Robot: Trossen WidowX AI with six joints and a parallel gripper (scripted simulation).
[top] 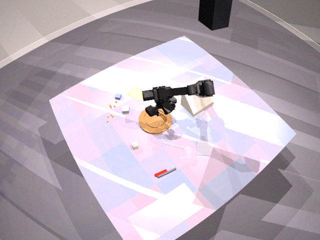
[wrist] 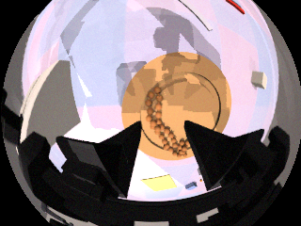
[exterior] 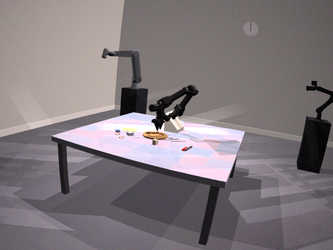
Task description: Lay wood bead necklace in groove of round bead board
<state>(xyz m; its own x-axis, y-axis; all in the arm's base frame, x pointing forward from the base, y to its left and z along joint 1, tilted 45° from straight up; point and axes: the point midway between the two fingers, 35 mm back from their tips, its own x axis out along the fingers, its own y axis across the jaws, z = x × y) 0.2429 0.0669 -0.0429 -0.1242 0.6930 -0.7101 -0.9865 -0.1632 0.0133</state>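
My gripper tip is now 40 mm short of the round bead board, 10 mm to the left of it and 30 mm above it. Also, from my gripper tip: cream cube (230 mm ahead, 110 mm to the left, 30 mm below); white block (170 mm ahead, 160 mm to the right, 30 mm below); thin rod (30 mm ahead, 200 mm to the left, 40 mm below).
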